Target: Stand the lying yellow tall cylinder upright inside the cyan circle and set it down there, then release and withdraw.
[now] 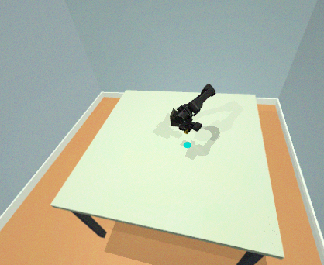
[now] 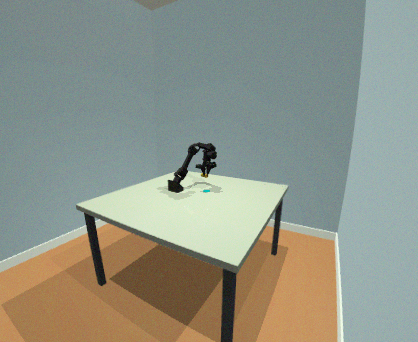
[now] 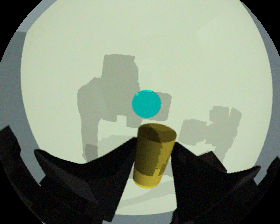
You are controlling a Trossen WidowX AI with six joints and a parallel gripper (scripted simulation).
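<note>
Now: the cyan circle 1 cm ahead of my gripper tip and 14 cm below it. Also, from my gripper tip: yellow tall cylinder: 2 cm behind.
</note>
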